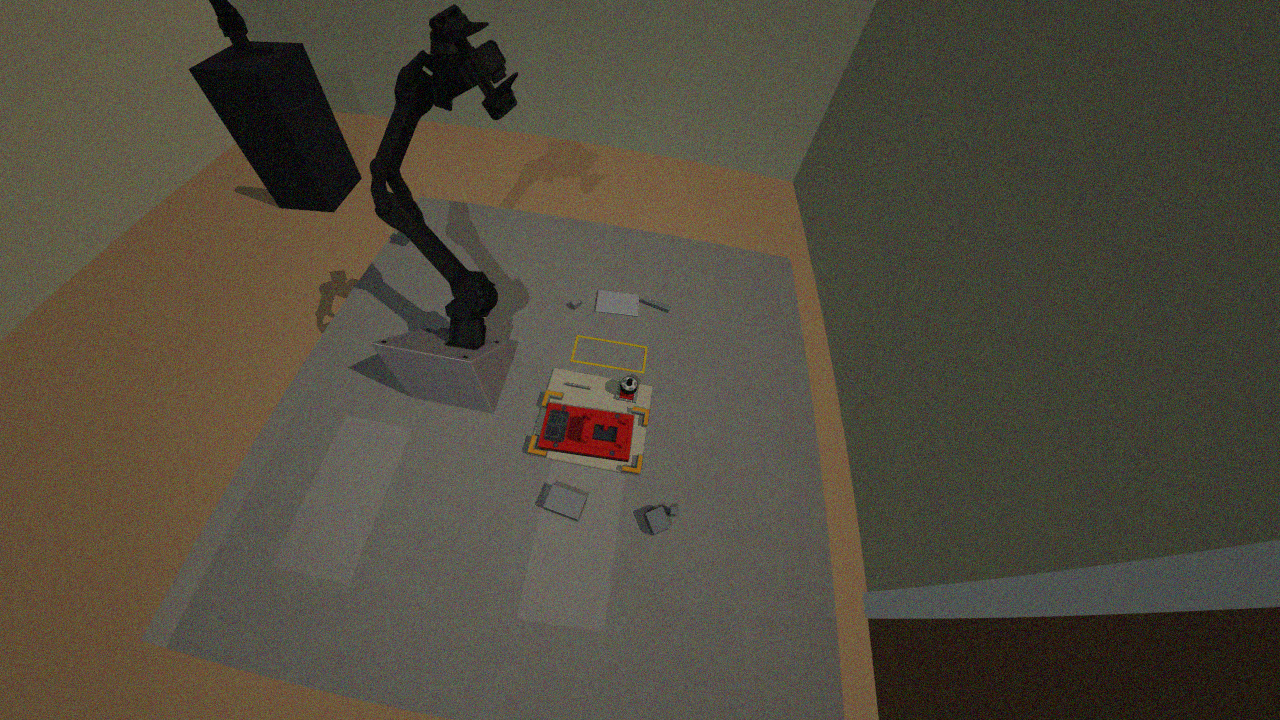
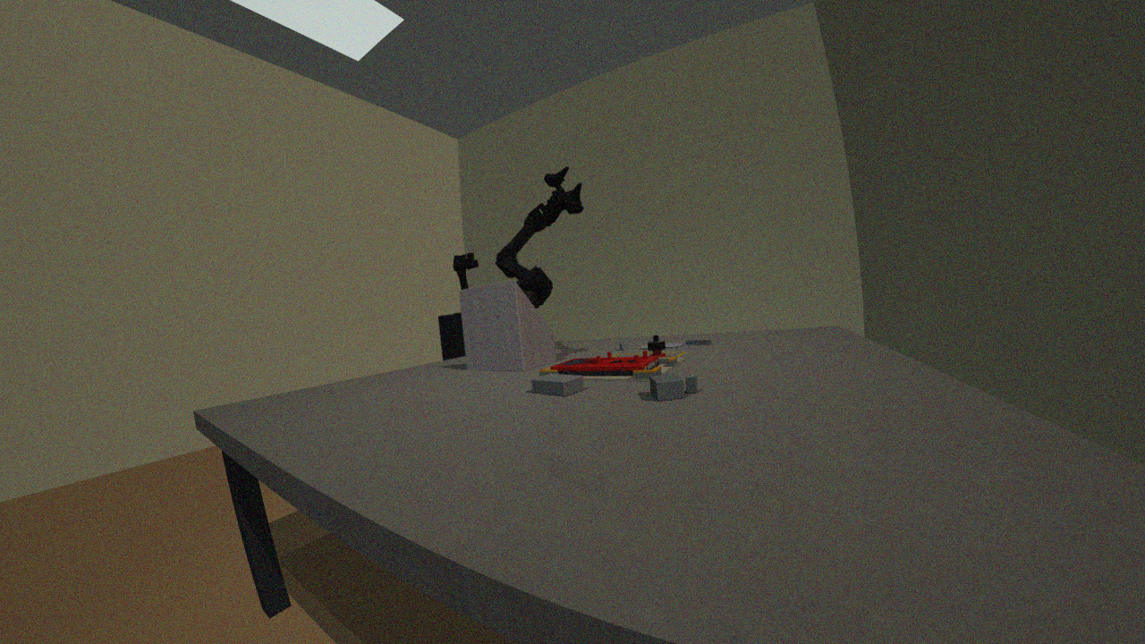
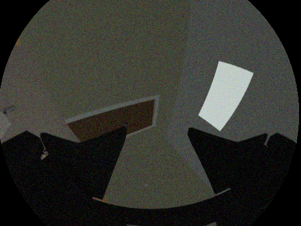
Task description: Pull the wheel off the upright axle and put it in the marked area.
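The grey wheel is 56 cm below my gripper tip, 30 cm to the right of it and 30 cm ahead of it. The rest, counted from my gripper tip: dark axle 57 cm below, 30 cm to the right, 29 cm ahead.
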